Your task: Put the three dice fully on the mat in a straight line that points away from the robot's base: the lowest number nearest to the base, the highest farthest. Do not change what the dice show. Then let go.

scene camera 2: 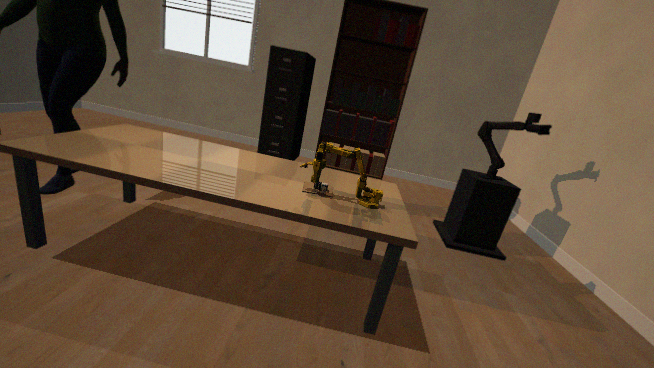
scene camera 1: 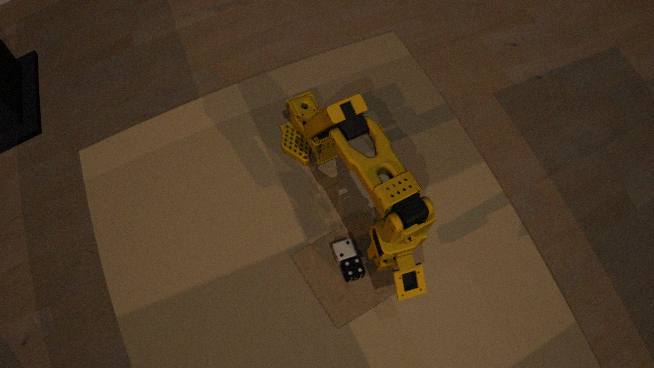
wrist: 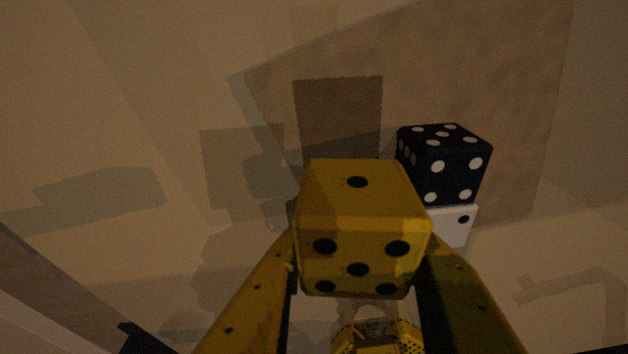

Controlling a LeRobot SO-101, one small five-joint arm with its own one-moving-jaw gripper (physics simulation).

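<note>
My gripper is shut on the yellow die, held above the surface beside the mat's near corner in the wrist view. Its camera-facing side shows five and its far side one. In scene camera 1 the wrist hides this die. The white die shows two on top. The black die shows four on top. They stand end to end on the brown mat, white nearer to the base, black farther. The gripper is to the right of them in scene camera 1.
The arm's base stands on the table. The forearm and wrist hang close to the mat's right side in scene camera 1. Arm shadows cross the mat. A second, dark arm stands on a pedestal away from the table.
</note>
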